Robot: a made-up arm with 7 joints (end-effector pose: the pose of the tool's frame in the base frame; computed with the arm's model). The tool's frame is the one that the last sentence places.
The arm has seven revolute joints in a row. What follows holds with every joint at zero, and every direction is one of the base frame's.
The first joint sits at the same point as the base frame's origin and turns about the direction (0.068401, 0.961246, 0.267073).
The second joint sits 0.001 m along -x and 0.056 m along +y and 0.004 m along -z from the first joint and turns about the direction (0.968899, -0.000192, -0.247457).
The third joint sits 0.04 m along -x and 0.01 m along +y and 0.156 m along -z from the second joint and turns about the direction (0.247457, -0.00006, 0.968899).
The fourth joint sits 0.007 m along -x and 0.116 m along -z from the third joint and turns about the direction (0.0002, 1, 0.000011).
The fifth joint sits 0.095 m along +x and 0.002 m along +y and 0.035 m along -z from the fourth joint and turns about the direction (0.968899, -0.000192, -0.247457).
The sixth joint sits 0.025 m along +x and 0.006 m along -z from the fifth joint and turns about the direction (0.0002, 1, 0.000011).
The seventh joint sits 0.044 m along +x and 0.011 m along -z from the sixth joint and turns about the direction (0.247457, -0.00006, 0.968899).
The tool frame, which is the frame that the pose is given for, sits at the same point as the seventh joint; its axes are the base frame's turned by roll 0, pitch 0.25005 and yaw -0.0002 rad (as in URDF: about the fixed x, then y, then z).
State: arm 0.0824 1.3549 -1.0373 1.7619 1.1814 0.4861 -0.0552
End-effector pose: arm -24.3 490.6 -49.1 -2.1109 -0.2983 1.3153
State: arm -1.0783 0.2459 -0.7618 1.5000 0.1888 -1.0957 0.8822
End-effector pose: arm 351.8 48.9 -258.9 0.6397 -0.5428 -0.2786
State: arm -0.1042 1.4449 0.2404 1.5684 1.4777 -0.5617 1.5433
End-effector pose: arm 22.6 490.5 -72.7 2.4441 -0.1635 0.0335
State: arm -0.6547 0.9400 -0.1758 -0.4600 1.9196 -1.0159 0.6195
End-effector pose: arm 248.6 170.2 -108.6 2.7336 0.3879 -1.4757
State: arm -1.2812 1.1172 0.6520 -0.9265 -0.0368 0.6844 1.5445
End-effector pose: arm 125.5 210.0 134.4 -1.6753 0.0072 2.4417
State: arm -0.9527 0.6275 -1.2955 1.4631 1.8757 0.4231 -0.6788
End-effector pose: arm 321.7 243.4 -260.6 -2.5457 -0.0344 0.8374
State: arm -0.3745 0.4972 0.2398 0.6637 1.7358 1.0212 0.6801
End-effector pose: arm 185.8 284.9 -278.1 2.5577 -0.7588 0.6220
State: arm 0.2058 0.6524 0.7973 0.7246 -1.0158 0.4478 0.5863
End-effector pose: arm -41.6 379.6 -276.3 0.4336 0.7712 1.9537
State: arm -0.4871 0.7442 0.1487 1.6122 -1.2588 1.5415 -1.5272
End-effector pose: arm 108.1 292.8 -314.5 -2.3638 -0.0480 -0.2576
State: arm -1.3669 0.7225 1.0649 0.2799 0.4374 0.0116 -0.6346
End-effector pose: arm 283.1 327.2 62.9 0.2403 -0.7998 0.4467
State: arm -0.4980 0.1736 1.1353 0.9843 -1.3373 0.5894 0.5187
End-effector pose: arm 179.9 195.0 -378.7 -2.3133 1.0503 -0.2836
